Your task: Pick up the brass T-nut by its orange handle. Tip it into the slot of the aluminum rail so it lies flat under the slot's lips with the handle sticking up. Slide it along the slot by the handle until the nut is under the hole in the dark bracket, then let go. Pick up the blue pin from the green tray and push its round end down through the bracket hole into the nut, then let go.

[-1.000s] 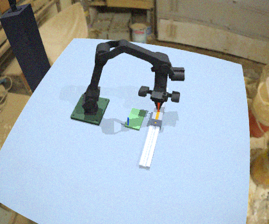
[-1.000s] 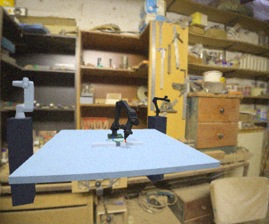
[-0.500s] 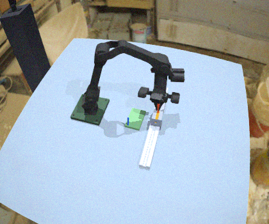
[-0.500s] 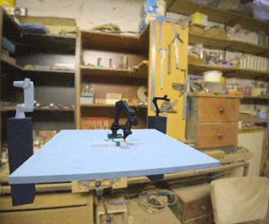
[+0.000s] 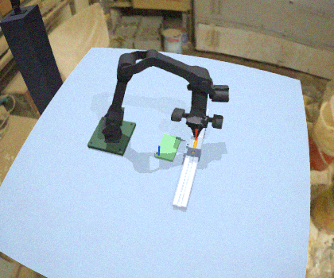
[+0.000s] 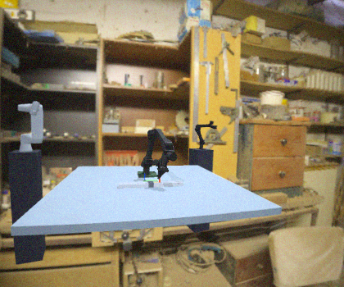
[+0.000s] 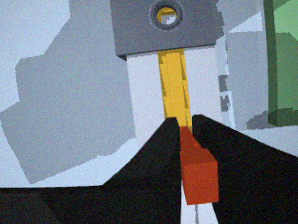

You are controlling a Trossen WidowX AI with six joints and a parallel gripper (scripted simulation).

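The blue pin is 140 mm behind my gripper tip, 60 mm to the right of it and 30 mm below it. The rest, counted from my gripper tip: aluminum rail 50 mm to the right, 30 mm below; then green tray 120 mm behind, 50 mm below, 40 mm to the right.
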